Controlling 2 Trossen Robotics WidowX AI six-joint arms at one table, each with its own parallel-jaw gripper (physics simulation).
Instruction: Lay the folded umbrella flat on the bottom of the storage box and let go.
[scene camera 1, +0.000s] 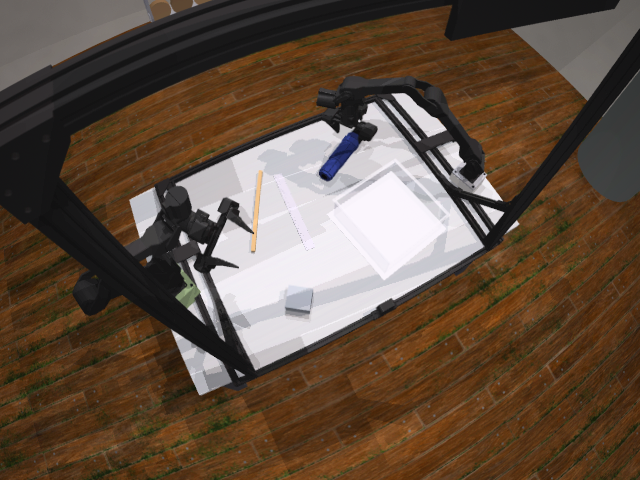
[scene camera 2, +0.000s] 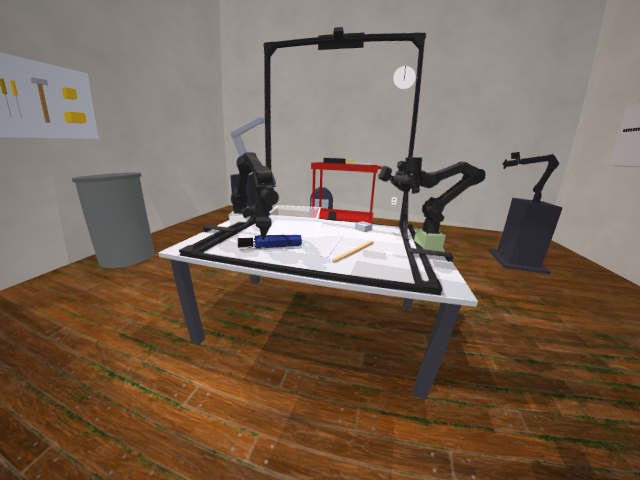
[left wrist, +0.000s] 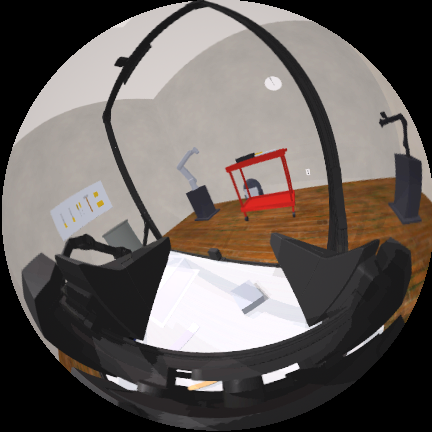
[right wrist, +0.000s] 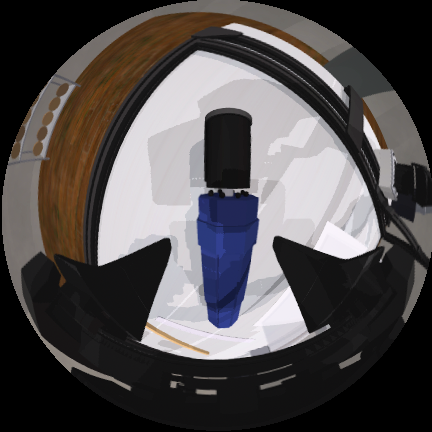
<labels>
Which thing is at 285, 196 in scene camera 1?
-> A clear ruler.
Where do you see the left gripper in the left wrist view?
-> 220, 240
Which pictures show the storage box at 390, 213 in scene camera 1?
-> Scene camera 1, scene camera 2, the left wrist view and the right wrist view: all of them.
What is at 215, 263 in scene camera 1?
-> The left gripper.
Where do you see a folded blue umbrella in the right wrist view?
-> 227, 223
</labels>
